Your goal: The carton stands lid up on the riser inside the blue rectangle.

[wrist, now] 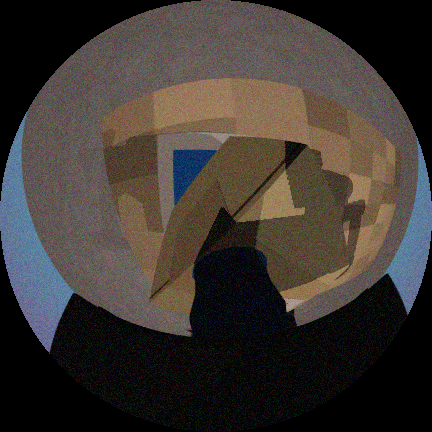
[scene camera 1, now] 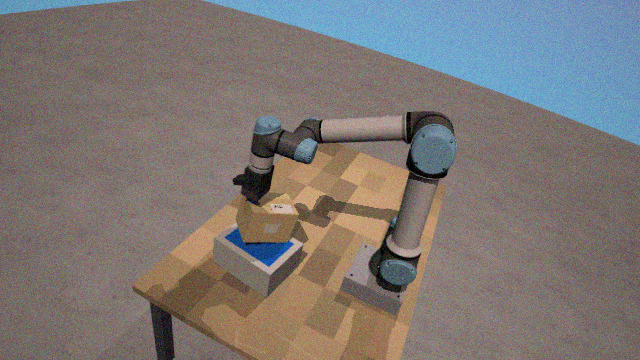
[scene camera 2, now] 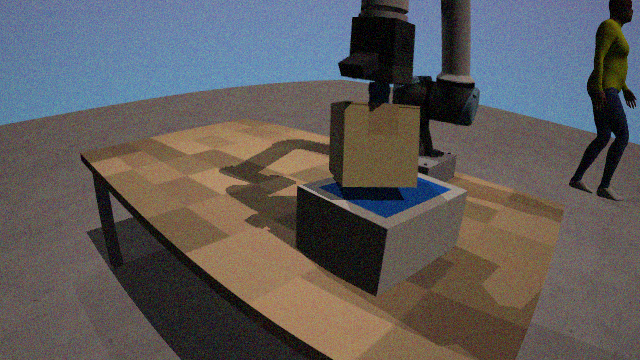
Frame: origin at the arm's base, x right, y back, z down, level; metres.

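Seen in the pictures: hand, tool point: (wrist: pixel 233 256) (scene camera 1: pixel 253 203) (scene camera 2: pixel 377 110).
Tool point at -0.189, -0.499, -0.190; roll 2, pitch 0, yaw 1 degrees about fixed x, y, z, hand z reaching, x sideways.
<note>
Offsets run from my tool point to a thing's top centre, as dx, dy, dz. Level surfaces: height alone.
The cardboard carton @[+0.034, +0.039, -0.015] (scene camera 1: pixel 270 227) (scene camera 2: pixel 380 150) (wrist: pixel 250 165) hangs from my suction gripper (scene camera 1: pixel 252 200) (scene camera 2: pixel 379 95) (wrist: pixel 230 260), whose cup is on its top near one edge. It is close to level, with a white label on top and tape running down from the top edge. Its underside is over the blue rectangle @[-0.009, +0.048, +0.141] (scene camera 1: pixel 270 256) (scene camera 2: pixel 425 192) (wrist: pixel 189 170), very low; a dark shadow lies under its near edge in scene camera 2. Whether it touches the pale riser @[-0.009, +0.048, +0.141] (scene camera 1: pixel 240 265) (scene camera 2: pixel 425 240) (wrist: pixel 166 200) is hard to tell. The carton hides part of the rectangle.
The riser stands on the wooden table @[dz +0.261] (scene camera 1: pixel 320 310) (scene camera 2: pixel 240 240) near one end. The arm's grey base block (scene camera 1: pixel 370 290) (scene camera 2: pixel 442 167) stands across the table. A person in a yellow top (scene camera 2: pixel 612 55) is on the floor beyond the table in scene camera 2.
</note>
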